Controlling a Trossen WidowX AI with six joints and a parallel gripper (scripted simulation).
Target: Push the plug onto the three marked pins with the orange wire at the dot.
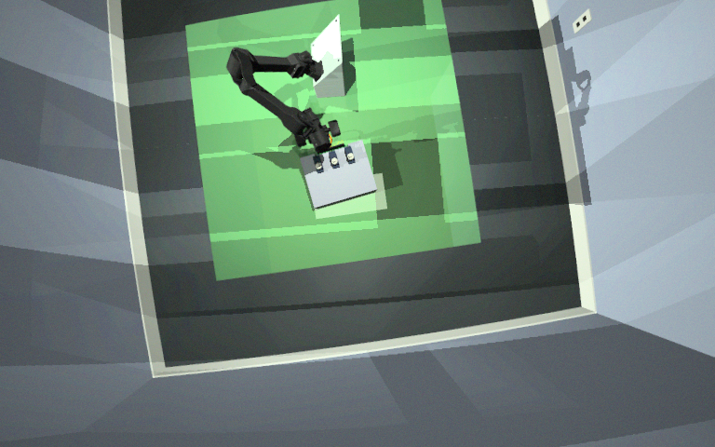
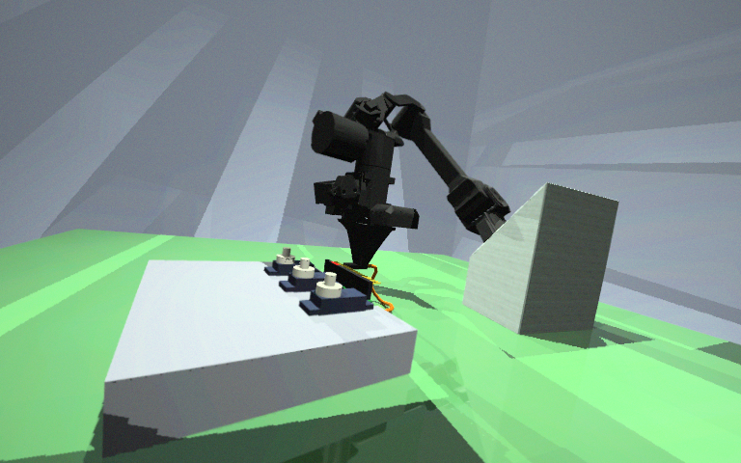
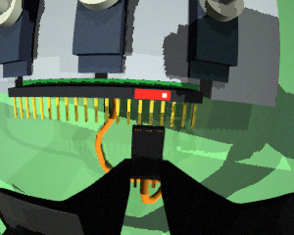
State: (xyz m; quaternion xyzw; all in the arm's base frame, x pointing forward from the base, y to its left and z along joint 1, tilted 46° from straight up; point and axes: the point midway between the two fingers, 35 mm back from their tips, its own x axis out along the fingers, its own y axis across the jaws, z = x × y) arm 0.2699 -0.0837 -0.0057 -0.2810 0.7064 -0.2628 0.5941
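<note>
My gripper tip is now 40 mm short of the red band. From my gripper tip the other things lie so: black pin strip: 40 mm to the left, 40 mm ahead, 10 mm below; then grey holder: 200 mm ahead, 50 mm to the left, 50 mm below.
</note>
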